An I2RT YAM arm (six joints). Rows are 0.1 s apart.
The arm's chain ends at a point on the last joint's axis. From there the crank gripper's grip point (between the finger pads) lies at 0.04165 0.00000 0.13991 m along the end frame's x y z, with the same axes.
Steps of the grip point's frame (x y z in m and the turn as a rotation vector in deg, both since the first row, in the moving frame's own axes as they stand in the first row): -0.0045 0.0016 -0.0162 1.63 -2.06 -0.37; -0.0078 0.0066 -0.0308 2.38 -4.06 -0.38; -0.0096 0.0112 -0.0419 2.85 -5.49 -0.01; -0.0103 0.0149 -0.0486 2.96 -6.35 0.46
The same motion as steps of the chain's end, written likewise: 0.0006 0.0059 -0.0175 1.63 -2.06 -0.37; 0.0022 0.0127 -0.0333 2.38 -4.06 -0.38; 0.0040 0.0183 -0.0451 2.85 -5.49 -0.01; 0.0054 0.0220 -0.0522 2.96 -6.35 0.46
